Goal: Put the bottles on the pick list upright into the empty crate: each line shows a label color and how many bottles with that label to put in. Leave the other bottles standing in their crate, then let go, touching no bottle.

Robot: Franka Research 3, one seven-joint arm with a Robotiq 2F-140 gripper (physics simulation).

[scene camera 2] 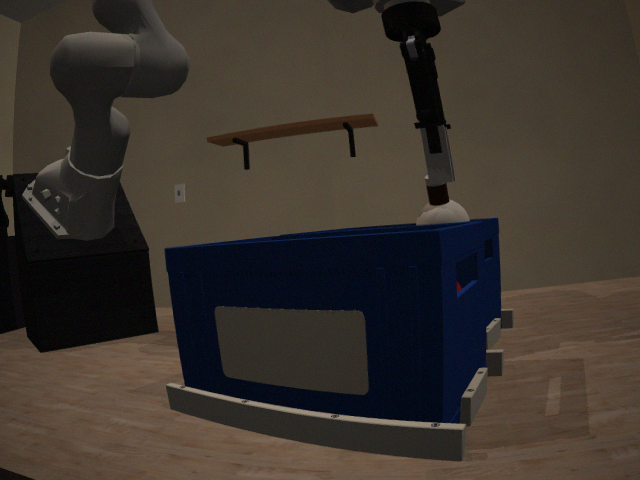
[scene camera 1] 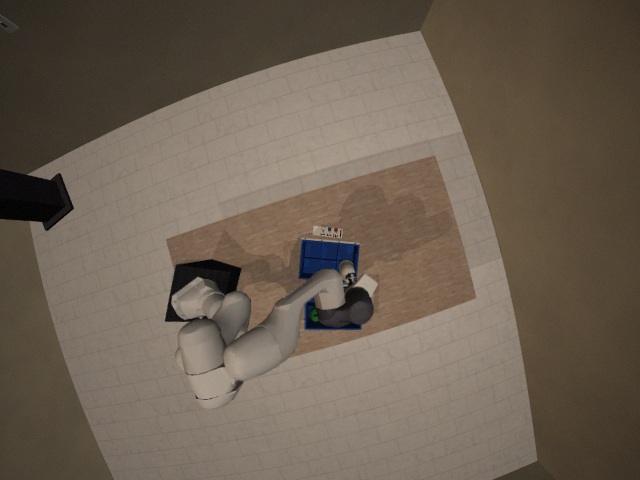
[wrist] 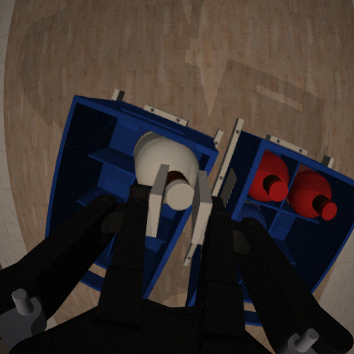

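Observation:
My gripper [scene camera 2: 438, 173] [wrist: 180, 182] is shut on the cap of a white bottle [scene camera 1: 346, 267] [scene camera 2: 443, 212] [wrist: 167, 157]. The bottle's body is down in a corner compartment of the pick-list crate [scene camera 1: 299, 260] [scene camera 2: 310, 268] [wrist: 75, 145], and its shoulder shows above the rim in scene camera 2. Its neck leans relative to the fingers in the wrist view; its base is hidden. The other crate [scene camera 1: 333, 328] holds two red bottles [wrist: 267, 175] [wrist: 311, 194], a blue bottle [wrist: 251, 215] and a green bottle [scene camera 1: 314, 315]. The pick list [scene camera 1: 327, 231] shows white, blue and red marks; its numbers are too small to read.
The two crates stand side by side, with pale rails [scene camera 2: 315, 426] along their bases. A black block [scene camera 1: 178, 289] [scene camera 2: 93, 299] stands beside the arm's base. A wooden shelf [scene camera 2: 294, 129] is on the wall. The arm covers part of the other crate in scene camera 1.

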